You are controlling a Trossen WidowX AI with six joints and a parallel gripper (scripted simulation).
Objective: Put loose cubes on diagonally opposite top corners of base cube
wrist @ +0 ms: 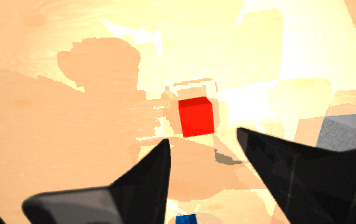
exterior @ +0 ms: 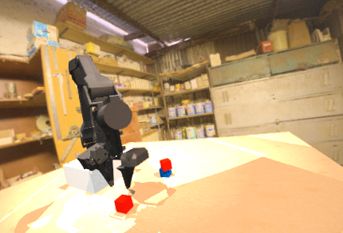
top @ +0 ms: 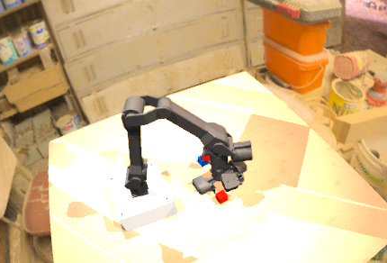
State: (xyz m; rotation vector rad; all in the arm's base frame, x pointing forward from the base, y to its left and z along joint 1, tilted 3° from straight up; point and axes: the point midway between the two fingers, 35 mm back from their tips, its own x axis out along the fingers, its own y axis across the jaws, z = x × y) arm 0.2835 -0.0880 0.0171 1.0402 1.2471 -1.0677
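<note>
The red cube is 19 cm to the left of my gripper tip, 1 cm below it and 1 cm ahead of it. Also, from my gripper tip: blue cube 20 cm to the left, 5 cm below.
</note>
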